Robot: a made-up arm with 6 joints.
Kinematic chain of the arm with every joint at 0, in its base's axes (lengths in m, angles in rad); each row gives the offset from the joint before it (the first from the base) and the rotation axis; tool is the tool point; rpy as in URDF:
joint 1: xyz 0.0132 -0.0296 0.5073 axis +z
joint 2: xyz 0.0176 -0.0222 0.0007 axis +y
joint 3: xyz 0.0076 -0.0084 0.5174 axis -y
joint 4: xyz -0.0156 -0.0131 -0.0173 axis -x
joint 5: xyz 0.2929 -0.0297 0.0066 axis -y
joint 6: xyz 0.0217 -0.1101 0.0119 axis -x
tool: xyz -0.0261 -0.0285 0.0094 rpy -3.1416 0 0
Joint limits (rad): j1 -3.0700..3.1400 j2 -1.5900..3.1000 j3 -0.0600..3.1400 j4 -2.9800..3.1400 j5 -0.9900..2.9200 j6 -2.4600..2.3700
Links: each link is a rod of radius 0.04 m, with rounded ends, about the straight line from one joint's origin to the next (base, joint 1, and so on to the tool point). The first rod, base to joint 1, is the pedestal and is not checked.
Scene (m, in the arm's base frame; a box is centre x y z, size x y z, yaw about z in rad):
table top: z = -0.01
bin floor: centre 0.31 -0.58 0 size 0.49 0.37 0.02 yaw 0.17
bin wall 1: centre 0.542 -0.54 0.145 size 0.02 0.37 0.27 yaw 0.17
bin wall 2: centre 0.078 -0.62 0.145 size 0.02 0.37 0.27 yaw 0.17
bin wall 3: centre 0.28 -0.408 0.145 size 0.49 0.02 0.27 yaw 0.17
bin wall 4: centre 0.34 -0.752 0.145 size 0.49 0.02 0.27 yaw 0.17
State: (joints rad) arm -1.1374 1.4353 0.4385 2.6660 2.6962 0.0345
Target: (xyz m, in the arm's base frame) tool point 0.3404 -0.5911 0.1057
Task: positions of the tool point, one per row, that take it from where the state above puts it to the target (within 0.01 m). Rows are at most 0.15 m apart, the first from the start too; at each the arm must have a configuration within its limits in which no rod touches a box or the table.
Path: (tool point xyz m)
1: 0.3817 -0.6392 0.2395
2: 0.3404 -0.5911 0.1057

